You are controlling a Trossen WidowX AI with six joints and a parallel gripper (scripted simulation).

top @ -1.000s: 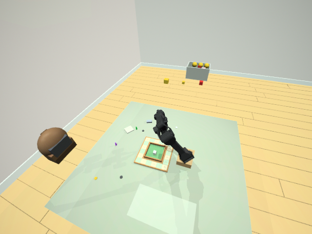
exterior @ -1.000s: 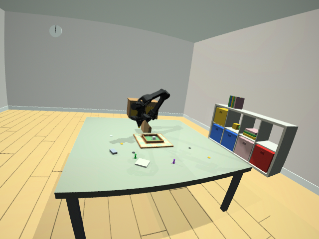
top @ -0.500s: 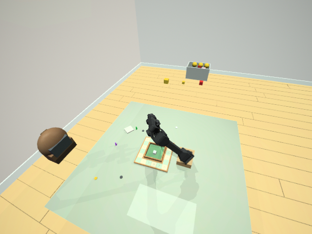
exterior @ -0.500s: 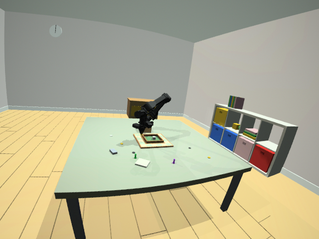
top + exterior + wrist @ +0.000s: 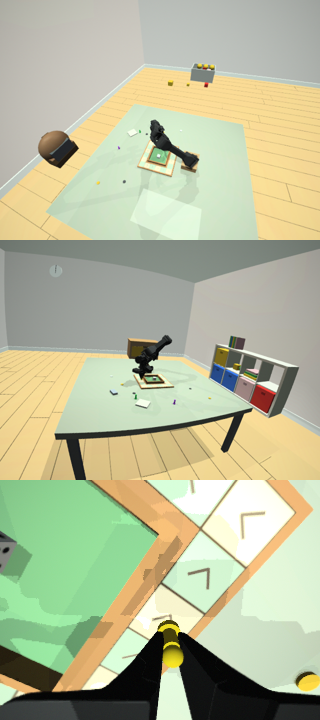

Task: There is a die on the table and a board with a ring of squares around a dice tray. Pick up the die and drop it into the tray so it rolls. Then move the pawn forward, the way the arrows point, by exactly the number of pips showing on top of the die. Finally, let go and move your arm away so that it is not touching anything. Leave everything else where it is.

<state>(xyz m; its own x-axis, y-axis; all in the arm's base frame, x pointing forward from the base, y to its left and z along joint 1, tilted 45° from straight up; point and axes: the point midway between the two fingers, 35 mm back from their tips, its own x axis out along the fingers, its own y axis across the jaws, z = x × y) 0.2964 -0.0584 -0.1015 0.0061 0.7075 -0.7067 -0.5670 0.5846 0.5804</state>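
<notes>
My gripper tip is now 1 cm below the yellow pawn. Also, from my gripper tip: white die 3 cm behind, 13 cm to the left, 1 cm below; green pawn 26 cm ahead, 10 cm to the right, 2 cm below; green tray 3 cm behind, 11 cm to the left, 3 cm below.
</notes>
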